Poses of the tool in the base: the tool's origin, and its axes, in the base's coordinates. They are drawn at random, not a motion.
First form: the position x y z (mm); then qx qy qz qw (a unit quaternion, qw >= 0).
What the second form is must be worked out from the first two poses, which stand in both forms.
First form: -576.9, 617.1, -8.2, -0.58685, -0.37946, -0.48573, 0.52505
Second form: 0.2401, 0.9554, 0.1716, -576.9; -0.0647, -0.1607, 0.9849, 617.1; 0.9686, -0.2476, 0.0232, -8.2; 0, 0, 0, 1
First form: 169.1, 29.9, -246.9, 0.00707, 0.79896, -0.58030, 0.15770
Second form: -0.9502, 0.1943, 0.2438, 169.1; -0.1717, 0.3264, -0.9295, 29.9; -0.2602, -0.9250, -0.2768, -246.9; 0, 0, 0, 1
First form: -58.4, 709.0, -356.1, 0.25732, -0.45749, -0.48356, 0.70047
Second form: 0.1137, 0.4420, -0.8898, -58.4; -0.9129, 0.3999, 0.0820, 709.0; 0.3921, 0.8029, 0.4490, -356.1; 0, 0, 0, 1
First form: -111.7, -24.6, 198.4, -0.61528, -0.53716, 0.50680, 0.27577
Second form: -0.0908, 0.3815, -0.9199, -111.7; 0.9405, -0.2708, -0.2051, -24.6; -0.3274, -0.8838, -0.3342, 198.4; 0, 0, 0, 1
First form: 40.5, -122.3, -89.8, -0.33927, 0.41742, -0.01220, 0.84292
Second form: 0.6512, -0.2627, 0.7120, 40.5; -0.3038, 0.7695, 0.5618, -122.3; -0.6954, -0.5821, 0.4213, -89.8; 0, 0, 0, 1
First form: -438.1, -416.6, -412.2, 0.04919, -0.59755, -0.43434, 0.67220
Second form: -0.0914, 0.5251, -0.8461, -438.1; -0.6427, 0.6179, 0.4530, -416.6; 0.7606, 0.5852, 0.2810, -412.2; 0, 0, 0, 1
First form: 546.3, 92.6, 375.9, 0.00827, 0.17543, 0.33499, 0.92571
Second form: 0.7140, -0.6173, 0.3303, 546.3; 0.6231, 0.7754, 0.1022, 92.6; -0.3193, 0.1328, 0.9383, 375.9; 0, 0, 0, 1
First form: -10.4, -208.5, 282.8, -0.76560, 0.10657, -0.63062, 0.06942
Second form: 0.1819, -0.0756, 0.9804, -10.4; -0.2507, -0.9676, -0.0281, -208.5; 0.9508, -0.2407, -0.1950, 282.8; 0, 0, 0, 1
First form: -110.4, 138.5, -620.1, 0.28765, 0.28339, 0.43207, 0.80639
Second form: 0.4660, -0.5338, 0.7056, -110.4; 0.8599, 0.4611, -0.2190, 138.5; -0.2085, 0.7088, 0.6739, -620.1; 0, 0, 0, 1
